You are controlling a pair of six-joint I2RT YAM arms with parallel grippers.
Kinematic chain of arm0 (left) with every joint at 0, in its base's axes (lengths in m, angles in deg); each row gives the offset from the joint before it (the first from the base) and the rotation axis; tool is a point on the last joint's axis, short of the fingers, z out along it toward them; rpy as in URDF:
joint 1: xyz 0 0 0.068 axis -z
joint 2: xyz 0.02 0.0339 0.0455 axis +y
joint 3: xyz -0.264 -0.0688 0 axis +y
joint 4: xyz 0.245 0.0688 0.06 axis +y
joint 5: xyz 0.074 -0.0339 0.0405 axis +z
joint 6: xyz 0.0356 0 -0.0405 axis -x
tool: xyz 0 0 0 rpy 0 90 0
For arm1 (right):
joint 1: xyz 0 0 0.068 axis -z
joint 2: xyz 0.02 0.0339 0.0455 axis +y
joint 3: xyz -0.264 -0.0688 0 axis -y
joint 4: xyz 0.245 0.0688 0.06 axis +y
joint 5: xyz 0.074 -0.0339 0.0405 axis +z
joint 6: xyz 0.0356 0 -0.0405 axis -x
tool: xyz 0 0 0 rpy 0 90 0
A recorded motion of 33 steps. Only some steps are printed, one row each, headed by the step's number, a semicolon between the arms.
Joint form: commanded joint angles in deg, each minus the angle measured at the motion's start. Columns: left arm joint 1, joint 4, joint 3, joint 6, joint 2, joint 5; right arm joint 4, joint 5, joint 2, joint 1, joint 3, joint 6.
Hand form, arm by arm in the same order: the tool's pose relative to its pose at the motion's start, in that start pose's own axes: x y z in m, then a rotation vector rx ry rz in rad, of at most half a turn. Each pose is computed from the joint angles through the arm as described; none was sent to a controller.
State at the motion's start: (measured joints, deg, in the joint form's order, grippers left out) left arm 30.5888 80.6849 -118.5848 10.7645 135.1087 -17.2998; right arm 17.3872 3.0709 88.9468 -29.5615 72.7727 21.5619
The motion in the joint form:
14: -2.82 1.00 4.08 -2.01 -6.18 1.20; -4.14 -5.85 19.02 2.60 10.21 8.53
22: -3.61 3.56 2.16 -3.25 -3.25 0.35; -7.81 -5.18 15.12 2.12 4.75 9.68
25: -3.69 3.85 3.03 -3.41 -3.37 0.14; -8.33 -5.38 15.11 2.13 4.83 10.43
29: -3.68 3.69 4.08 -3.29 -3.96 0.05; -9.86 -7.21 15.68 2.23 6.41 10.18
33: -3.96 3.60 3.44 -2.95 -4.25 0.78; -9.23 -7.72 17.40 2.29 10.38 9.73
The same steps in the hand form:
14: 0.0193 0.0171 -0.0306 -0.0095 -0.0345 -0.0062; 0.0168 -0.0240 0.0942 0.0895 0.1339 -0.1217
22: 0.0129 0.0249 -0.0212 -0.0005 0.0230 -0.0155; 0.0219 -0.0161 0.0803 0.0884 0.0937 -0.1472
25: 0.0148 0.0264 -0.0185 0.0013 0.0403 -0.0194; 0.0206 -0.0169 0.0802 0.0960 0.0865 -0.1605
29: 0.0174 0.0267 -0.0180 0.0021 0.0455 -0.0229; 0.0123 -0.0225 0.0809 0.1462 0.0621 -0.1558
33: 0.0169 0.0278 -0.0232 -0.0075 0.0258 -0.0281; -0.0009 -0.0291 0.0843 0.1680 0.0407 -0.1474

